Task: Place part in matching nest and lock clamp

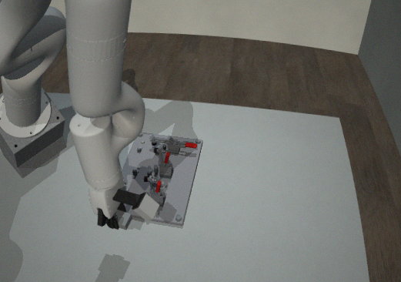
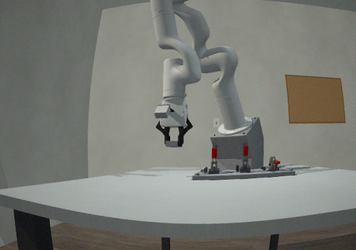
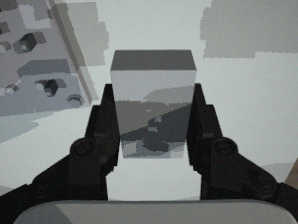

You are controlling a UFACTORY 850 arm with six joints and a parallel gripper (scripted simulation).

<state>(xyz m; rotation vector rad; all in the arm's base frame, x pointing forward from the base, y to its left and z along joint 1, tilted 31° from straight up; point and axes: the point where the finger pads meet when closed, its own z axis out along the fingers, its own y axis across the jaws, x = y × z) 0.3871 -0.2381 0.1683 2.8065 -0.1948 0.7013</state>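
Now: the fixture plate 260 mm to the left of my hand, 120 mm below it and 50 mm ahead of it. Also, from my hand: part 10 mm below.
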